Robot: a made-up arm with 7 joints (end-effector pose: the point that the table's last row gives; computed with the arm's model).
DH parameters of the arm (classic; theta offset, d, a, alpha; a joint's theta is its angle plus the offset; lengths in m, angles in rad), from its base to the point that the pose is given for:
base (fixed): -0.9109 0 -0.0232 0
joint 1: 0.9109 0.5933 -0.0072 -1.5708
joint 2: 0 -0.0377 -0.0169 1.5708
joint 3: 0 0.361 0.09 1.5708
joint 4: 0 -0.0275 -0.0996 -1.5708
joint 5: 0 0.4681 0.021 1.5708
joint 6: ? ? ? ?
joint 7: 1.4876 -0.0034 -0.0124 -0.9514
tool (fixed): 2.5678 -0.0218 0 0
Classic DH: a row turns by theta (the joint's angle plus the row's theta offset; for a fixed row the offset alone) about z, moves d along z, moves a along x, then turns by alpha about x.
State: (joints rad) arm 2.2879 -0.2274 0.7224 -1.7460 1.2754 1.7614 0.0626
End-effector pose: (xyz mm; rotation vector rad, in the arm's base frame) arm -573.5 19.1 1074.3 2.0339 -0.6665 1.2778
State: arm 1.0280 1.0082 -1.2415 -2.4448 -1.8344 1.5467 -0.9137
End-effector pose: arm 453.1 -192.2 449.9 0.6391 0.7882 2.0290
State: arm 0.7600 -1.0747 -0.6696 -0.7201 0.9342 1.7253 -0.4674
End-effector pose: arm -310.0 -587.0 1262.0 -0.1290 1.8973 1.1698
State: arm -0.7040 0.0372 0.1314 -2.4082 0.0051 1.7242 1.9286
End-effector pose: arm 410.1 -277.8 592.0 -2.0773 0.6743 0.0071
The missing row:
joint 6: 0 -0.0083 0.0881 1.5708
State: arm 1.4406 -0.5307 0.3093 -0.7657 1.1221 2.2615 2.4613
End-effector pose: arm -88.1 -93.1 1468.6 0.2670 -0.4701 0.2634
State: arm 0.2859 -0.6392 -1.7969 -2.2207 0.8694 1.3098 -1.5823
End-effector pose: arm 21.9 -619.2 632.4 0.5154 2.5910 1.3914
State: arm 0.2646 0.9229 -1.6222 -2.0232 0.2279 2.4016 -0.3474
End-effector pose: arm 366.4 -575.1 771.8 -2.0118 -0.8783 1.0041
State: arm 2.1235 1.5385 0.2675 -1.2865 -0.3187 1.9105 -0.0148
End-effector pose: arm -501.4 474.1 72.3 -1.4805 1.1828 -2.3331
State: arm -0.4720 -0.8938 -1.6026 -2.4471 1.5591 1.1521 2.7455
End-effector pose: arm -249.8 -475.3 617.3 0.7471 0.6382 -0.7236
